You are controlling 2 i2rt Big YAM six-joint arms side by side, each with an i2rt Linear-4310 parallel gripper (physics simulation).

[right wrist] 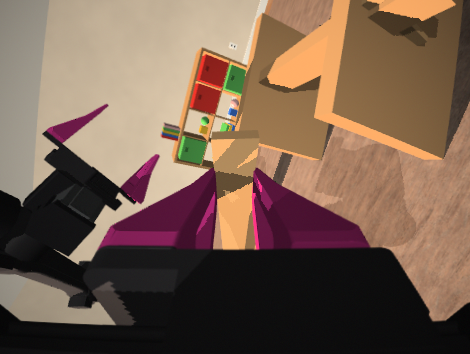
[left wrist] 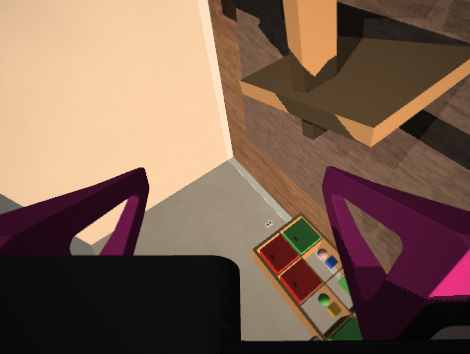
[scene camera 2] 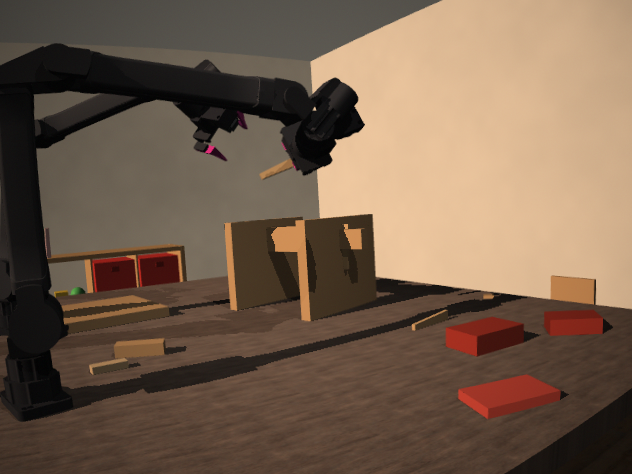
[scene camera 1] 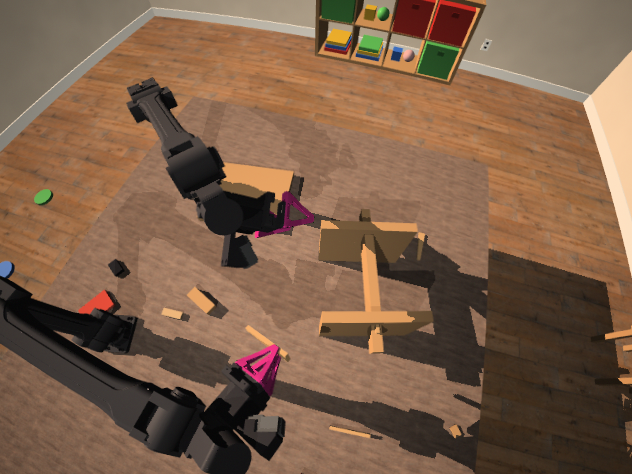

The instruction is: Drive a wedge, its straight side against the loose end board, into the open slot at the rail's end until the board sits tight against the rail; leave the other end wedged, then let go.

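Frame: origin at the left arm's base, x ahead, y left, z up, level; metres.
Where they show: left gripper, between the fingertips: (right wrist: 134, 131) (left wrist: 235, 177) (scene camera 2: 235, 144) (scene camera 1: 301, 223); right gripper, between the fingertips: (right wrist: 234, 177) (scene camera 2: 297, 160) (scene camera 1: 278, 348); right arm's base, origin of its link: (scene camera 2: 36, 404) (scene camera 1: 121, 333).
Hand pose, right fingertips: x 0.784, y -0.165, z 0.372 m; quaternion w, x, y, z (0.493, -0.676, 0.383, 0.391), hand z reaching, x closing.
Note:
Each offset is from my right fingertips to the top centre of the thing.
A rail @[0.152 m down, 0.008 m ahead, 0.320 m left] (scene camera 1: 371, 285) (scene camera 2: 286, 239) (left wrist: 315, 30) (right wrist: 302, 60) passes through two upright end boards. In scene camera 1 these are the lower board @[0.130 m down, 0.101 m ahead, 0.228 m left] (scene camera 1: 357, 317) (scene camera 2: 339, 270) (right wrist: 395, 95) and the upper board @[0.130 m down, 0.087 m back, 0.413 m left] (scene camera 1: 339, 247) (scene camera 2: 255, 275) (left wrist: 395, 70) (right wrist: 295, 115). A rail end sticks out beyond each; I cannot tell how tightly each board sits. My right gripper (scene camera 1: 276, 348) (scene camera 2: 289, 157) (right wrist: 234, 177) is shut on a wooden wedge @[0.022 m up, 0.025 m back, 0.009 m right] (scene camera 1: 259, 335) (scene camera 2: 275, 169) (right wrist: 235, 150), held in the air above and beside the lower board. My left gripper (scene camera 1: 284, 227) (scene camera 2: 235, 144) (left wrist: 235, 177) is open and empty, beside the upper board.
A thin wooden piece @[0.349 m down, 0.269 m ahead, 0.012 m right] (scene camera 1: 349, 432) (scene camera 2: 430, 320) and a small block @[0.363 m down, 0.502 m ahead, 0.208 m left] (scene camera 1: 455, 431) lie on the table. Wooden blocks @[0.347 m down, 0.345 m back, 0.093 m right] (scene camera 1: 202, 300) @[0.358 m down, 0.378 m back, 0.194 m right] (scene camera 1: 172, 312) lie at the left. Red blocks @[0.335 m down, 0.320 m ahead, 0.203 m right] (scene camera 2: 483, 335) @[0.357 m down, 0.247 m ahead, 0.465 m right] (scene camera 2: 509, 395) lie at the right in scene camera 2. A flat wooden slab @[0.345 m down, 0.581 m back, 0.292 m left] (scene camera 1: 260, 178) lies behind my left gripper.

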